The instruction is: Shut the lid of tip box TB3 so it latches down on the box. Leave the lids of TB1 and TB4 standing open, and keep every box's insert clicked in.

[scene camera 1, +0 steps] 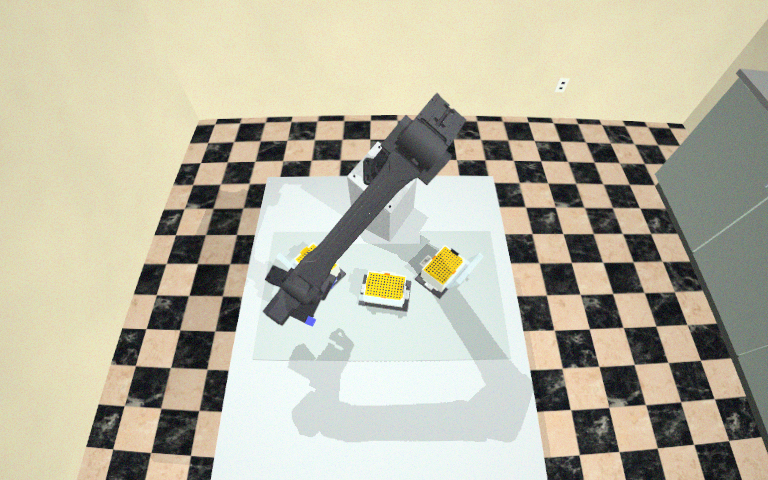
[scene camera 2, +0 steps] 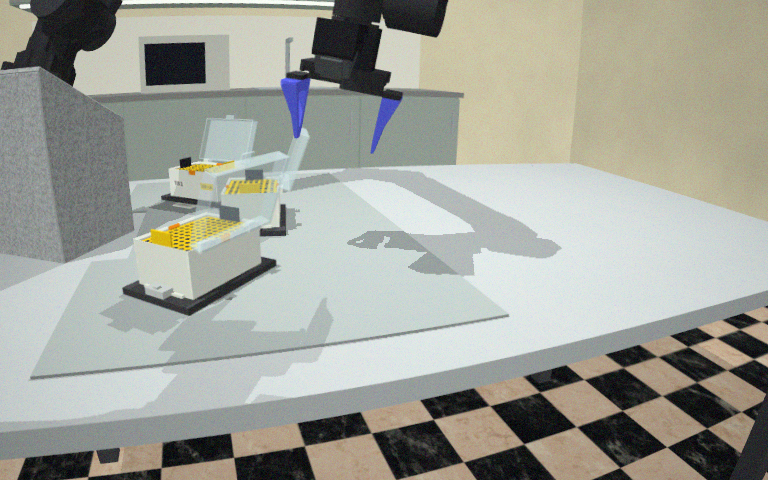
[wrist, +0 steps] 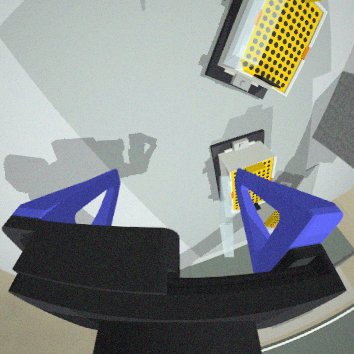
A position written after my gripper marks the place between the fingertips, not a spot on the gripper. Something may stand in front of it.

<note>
I see my gripper (scene camera 2: 334,144), a clear lid (scene camera 2: 224,140), a clear lid (scene camera 2: 298,145) and a pale mat (scene camera 2: 344,273).
My gripper is seen too in the wrist view (wrist: 176,174). The pale mat also shows in scene camera 1 (scene camera 1: 467,323) and in the wrist view (wrist: 133,87).
</note>
